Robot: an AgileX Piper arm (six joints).
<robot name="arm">
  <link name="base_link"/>
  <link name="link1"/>
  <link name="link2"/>
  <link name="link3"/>
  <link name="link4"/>
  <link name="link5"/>
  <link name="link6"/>
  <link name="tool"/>
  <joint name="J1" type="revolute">
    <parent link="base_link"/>
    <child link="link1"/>
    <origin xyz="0 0 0.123" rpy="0 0 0"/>
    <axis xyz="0 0 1"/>
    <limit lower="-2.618" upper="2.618"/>
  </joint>
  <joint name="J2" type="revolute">
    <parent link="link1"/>
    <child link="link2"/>
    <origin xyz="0 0 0" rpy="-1.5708 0 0"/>
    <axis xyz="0 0 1"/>
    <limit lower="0" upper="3.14"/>
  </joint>
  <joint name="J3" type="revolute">
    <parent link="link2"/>
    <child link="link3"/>
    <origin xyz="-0.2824 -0.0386 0" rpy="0 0 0"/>
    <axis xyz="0 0 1"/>
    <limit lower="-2.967" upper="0"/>
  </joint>
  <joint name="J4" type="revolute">
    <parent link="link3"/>
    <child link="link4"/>
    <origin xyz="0.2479 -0.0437 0" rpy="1.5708 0 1.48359"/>
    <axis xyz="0 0 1"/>
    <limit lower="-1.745" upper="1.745"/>
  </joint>
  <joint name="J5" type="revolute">
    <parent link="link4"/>
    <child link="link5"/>
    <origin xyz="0 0 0" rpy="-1.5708 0 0"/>
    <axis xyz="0 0 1"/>
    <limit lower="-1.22" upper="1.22"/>
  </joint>
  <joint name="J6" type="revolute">
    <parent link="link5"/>
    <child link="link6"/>
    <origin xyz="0 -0.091 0" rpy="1.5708 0 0"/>
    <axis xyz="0 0 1"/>
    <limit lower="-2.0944" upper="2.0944"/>
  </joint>
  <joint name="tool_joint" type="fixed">
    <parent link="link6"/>
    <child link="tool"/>
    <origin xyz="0 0 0" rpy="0 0 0"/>
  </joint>
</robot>
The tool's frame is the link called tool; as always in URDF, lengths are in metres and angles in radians.
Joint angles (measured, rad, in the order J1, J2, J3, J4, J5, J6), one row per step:
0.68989 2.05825 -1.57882 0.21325 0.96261 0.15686
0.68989 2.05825 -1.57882 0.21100 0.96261 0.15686
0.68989 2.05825 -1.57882 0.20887 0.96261 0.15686
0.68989 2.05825 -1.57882 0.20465 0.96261 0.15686
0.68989 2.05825 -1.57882 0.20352 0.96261 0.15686
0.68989 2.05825 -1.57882 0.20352 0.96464 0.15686
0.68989 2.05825 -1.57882 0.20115 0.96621 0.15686
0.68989 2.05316 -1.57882 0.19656 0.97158 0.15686
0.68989 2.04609 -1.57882 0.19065 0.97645 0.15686
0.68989 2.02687 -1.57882 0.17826 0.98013 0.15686
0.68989 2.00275 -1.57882 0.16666 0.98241 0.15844
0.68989 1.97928 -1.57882 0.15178 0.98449 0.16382
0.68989 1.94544 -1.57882 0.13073 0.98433 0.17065
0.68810 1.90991 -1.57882 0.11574 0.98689 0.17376
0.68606 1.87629 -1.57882 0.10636 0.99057 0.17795
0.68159 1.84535 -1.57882 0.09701 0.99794 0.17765
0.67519 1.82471 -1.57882 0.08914 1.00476 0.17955
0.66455 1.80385 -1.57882 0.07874 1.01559 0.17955
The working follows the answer.
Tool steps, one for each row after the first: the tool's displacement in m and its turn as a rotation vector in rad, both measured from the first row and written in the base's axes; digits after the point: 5 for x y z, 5 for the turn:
0.00009 -0.00014 -0.00003 -0.00160 -0.00132 0.00086
0.00018 -0.00026 -0.00006 -0.00312 -0.00258 0.00167
0.00036 -0.00052 -0.00012 -0.00613 -0.00506 0.00329
0.00041 -0.00058 -0.00014 -0.00694 -0.00572 0.00372
0.00026 -0.00068 -0.00018 -0.00808 -0.00409 0.00411
0.00024 -0.00090 -0.00024 -0.01065 -0.00422 0.00531
-0.00024 -0.00166 0.00177 -0.01372 -0.00654 0.00803
-0.00074 -0.00258 0.00460 -0.01623 -0.01158 0.01108
-0.00162 -0.00445 0.01251 -0.01510 -0.03086 0.01603
-0.00288 -0.00659 0.02249 -0.00947 -0.05423 0.01859
-0.00410 -0.00902 0.03210 -0.00623 -0.07824 0.01830
-0.00594 -0.01258 0.04597 0.00053 -0.11547 0.01754
-0.00829 -0.01691 0.06039 0.01062 -0.14930 0.01642
-0.01110 -0.02118 0.07388 0.02301 -0.17710 0.01217
-0.01356 -0.02638 0.08600 0.03055 -0.20126 0.01011
-0.01457 -0.03119 0.09391 0.03307 -0.21637 0.00385
-0.01489 -0.03774 0.10165 0.03046 -0.23070 -0.00391

Tool pose at each row, in the base's axes (x y z in m, rotation vector in rad; rounded; the steps above come from the unrounded poses):
0.31901 0.28372 0.19153 -0.63928 2.92848 0.39113
0.31910 0.28359 0.19150 -0.64079 2.92766 0.38833
0.31919 0.28346 0.19147 -0.64221 2.92689 0.38569
0.31937 0.28320 0.19141 -0.64502 2.92535 0.38046
0.31941 0.28314 0.19139 -0.64577 2.92493 0.37906
0.31926 0.28304 0.19135 -0.64648 2.92683 0.37816
0.31925 0.28282 0.19129 -0.64860 2.92742 0.37453
0.31877 0.28206 0.19330 -0.65306 2.92580 0.36938
0.31827 0.28114 0.19613 -0.65794 2.92130 0.36393
0.31739 0.27927 0.20404 -0.66512 2.90155 0.35788
0.31613 0.27714 0.21402 -0.66804 2.87678 0.35629
0.31491 0.27471 0.22363 -0.66702 2.85290 0.35077
0.31307 0.27114 0.23750 -0.66465 2.81533 0.34465
0.31072 0.26681 0.25192 -0.66126 2.77987 0.34452
0.30791 0.26254 0.26541 -0.65320 2.74997 0.34964
0.30544 0.25734 0.27753 -0.64890 2.72481 0.34974
0.30443 0.25253 0.28544 -0.63954 2.71091 0.34633
0.30412 0.24598 0.29318 -0.62881 2.69987 0.33621

